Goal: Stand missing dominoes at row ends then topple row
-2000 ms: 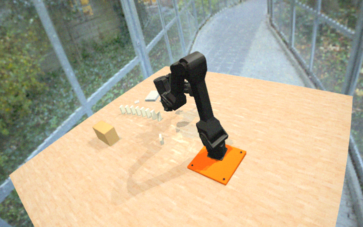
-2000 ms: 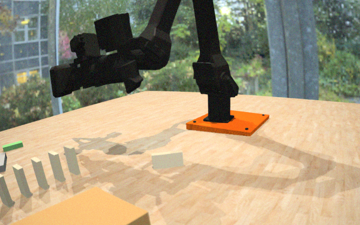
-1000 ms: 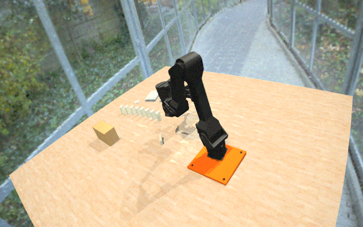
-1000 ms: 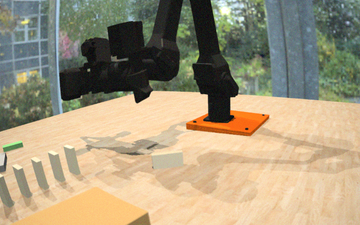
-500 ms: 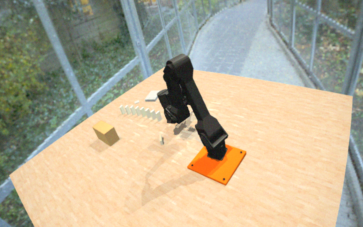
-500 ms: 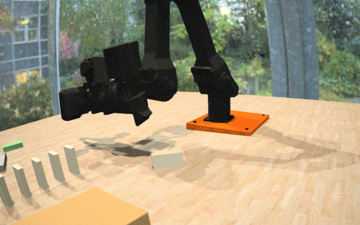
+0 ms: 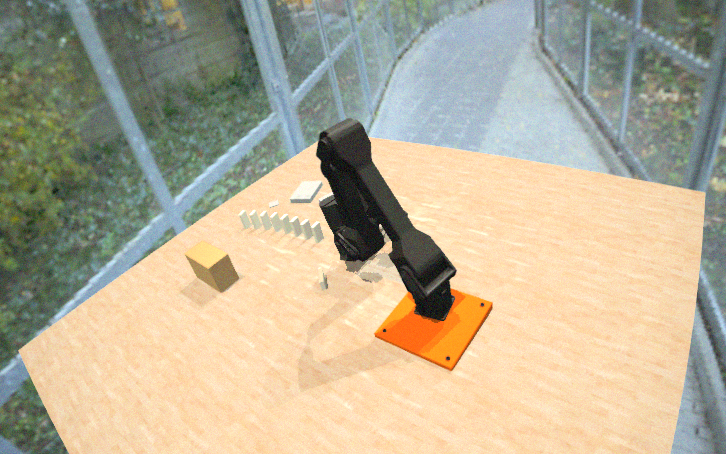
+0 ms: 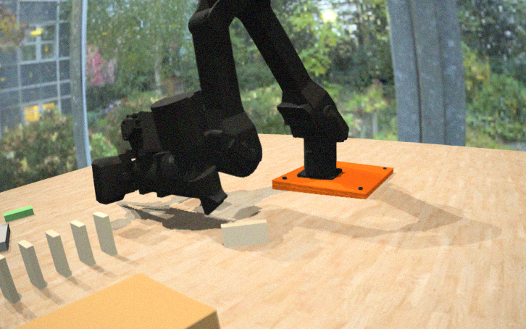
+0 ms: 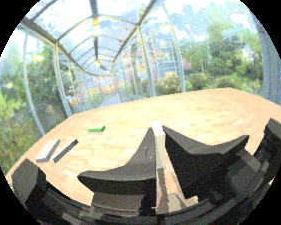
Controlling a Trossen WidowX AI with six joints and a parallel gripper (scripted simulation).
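Now: the green block 16 cm ahead of my gripper tip, 15 cm to the right of it and 6 cm below it. The rest, counted from my gripper tip: grey bar: 23 cm ahead, 6 cm to the right, 6 cm below; tan box: 35 cm to the left, 33 cm ahead, 2 cm below; flat pale plate: 33 cm ahead, 6 cm to the right, 5 cm below.
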